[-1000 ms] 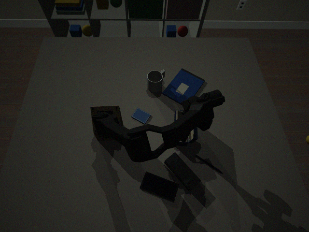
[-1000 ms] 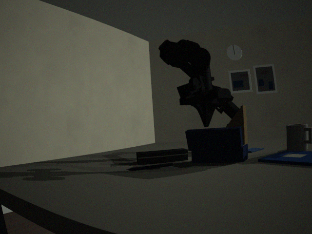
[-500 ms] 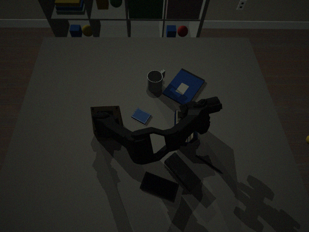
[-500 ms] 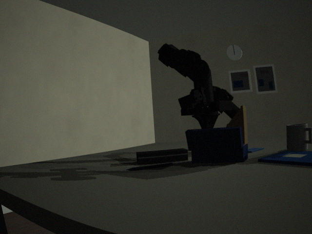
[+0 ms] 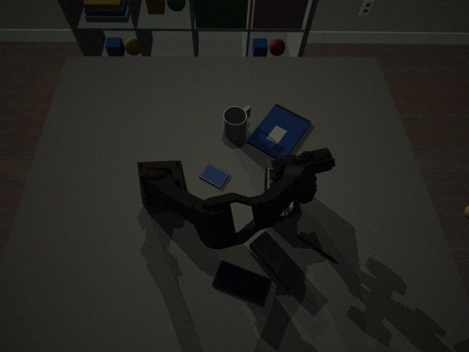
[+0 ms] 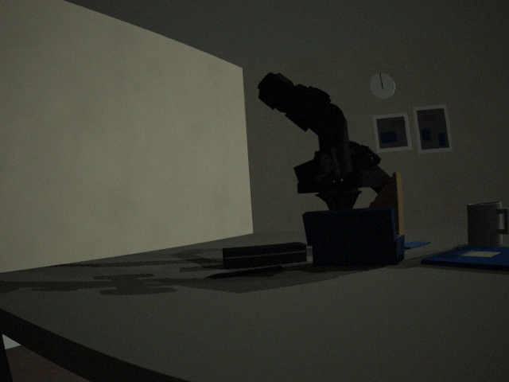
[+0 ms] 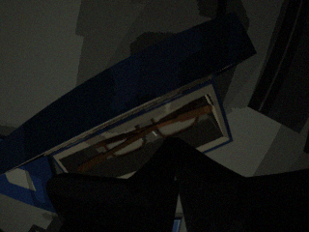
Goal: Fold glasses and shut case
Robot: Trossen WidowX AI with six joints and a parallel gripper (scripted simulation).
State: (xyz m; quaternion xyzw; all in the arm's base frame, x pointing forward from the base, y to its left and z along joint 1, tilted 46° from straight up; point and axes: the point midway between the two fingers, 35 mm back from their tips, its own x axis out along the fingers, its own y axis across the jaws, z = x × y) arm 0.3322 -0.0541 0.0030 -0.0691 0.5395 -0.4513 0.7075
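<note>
Now: the glasses case lid 5 cm ahead of my hand, 3 cm to the left of it and 3 cm below it. From my hand the other things lie so: long dark box: 2 cm behind, 17 cm to the right, 8 cm below; blue glasses case: 3 cm ahead, 3 cm to the left, 5 cm below; small blue card: 18 cm behind, 12 cm to the left, 9 cm below.
</note>
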